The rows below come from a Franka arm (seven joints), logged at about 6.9 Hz.
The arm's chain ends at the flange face. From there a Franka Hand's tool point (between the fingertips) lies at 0.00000 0.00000 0.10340 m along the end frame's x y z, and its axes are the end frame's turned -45 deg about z.
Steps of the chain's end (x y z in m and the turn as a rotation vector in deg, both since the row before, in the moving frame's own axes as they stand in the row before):
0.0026 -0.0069 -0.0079 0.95 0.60 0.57
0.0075 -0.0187 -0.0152 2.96 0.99 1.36
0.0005 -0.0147 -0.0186 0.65 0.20 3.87
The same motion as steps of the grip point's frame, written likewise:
0.0087 -0.0035 -0.0079 0.25 1.10 0.57
0.0236 -0.0104 -0.0154 1.39 2.79 1.36
0.0119 -0.0106 -0.0186 0.32 0.60 3.87

